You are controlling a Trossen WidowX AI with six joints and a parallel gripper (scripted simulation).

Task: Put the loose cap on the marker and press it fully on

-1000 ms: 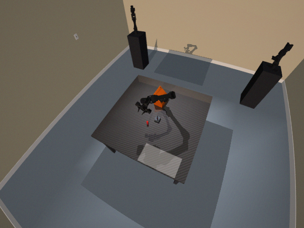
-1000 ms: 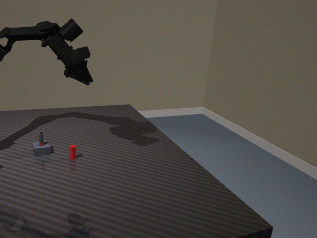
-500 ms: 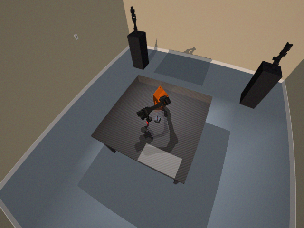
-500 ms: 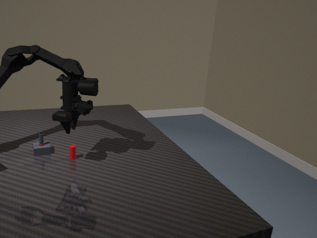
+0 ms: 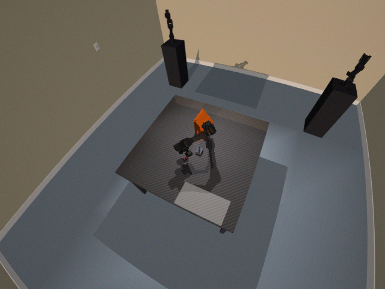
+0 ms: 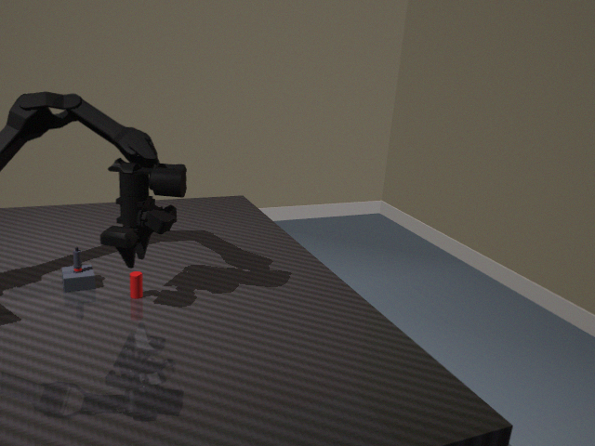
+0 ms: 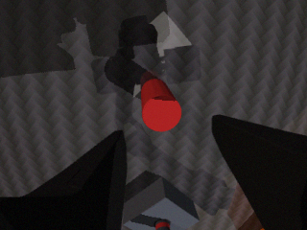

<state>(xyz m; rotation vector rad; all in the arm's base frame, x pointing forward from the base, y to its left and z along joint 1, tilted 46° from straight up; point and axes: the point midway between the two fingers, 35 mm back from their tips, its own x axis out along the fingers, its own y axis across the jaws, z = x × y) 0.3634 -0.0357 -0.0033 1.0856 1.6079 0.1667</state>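
Now: the red cap 50 mm below my gripper tip. The rest, counted from my gripper tip: grey holder block (110 mm behind, 90 mm to the left, 60 mm below); marker (110 mm behind, 90 mm to the left, 10 mm below).
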